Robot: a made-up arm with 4 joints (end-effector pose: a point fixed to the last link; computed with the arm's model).
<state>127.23 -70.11 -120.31 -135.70</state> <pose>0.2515 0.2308 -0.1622 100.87 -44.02 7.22</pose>
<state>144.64 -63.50 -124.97 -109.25</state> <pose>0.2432 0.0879 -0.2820 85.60 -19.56 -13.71</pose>
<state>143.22 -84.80 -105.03 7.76</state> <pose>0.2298 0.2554 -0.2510 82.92 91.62 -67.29</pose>
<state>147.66 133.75 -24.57 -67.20</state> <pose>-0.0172 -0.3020 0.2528 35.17 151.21 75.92</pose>
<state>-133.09 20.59 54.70 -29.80</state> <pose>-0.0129 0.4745 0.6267 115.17 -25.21 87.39</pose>
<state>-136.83 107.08 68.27 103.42</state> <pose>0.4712 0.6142 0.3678 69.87 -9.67 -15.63</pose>
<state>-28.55 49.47 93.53 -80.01</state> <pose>-0.2148 -0.1140 -0.3745 40.55 83.03 121.57</pose>
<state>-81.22 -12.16 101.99 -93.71</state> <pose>-0.3867 0.3860 0.3865 -136.96 -15.43 -108.18</pose>
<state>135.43 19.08 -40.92 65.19</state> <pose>0.6004 -0.0886 0.1589 -96.37 -59.53 13.69</pose>
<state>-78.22 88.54 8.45 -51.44</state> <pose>0.1811 0.5189 0.2796 30.28 -82.50 118.50</pose>
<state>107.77 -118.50 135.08 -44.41</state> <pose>0.6762 -0.3374 -0.4750 34.44 -12.37 -29.06</pose>
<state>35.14 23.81 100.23 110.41</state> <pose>-0.3100 -0.4656 0.0566 -128.34 23.91 -80.23</pose>
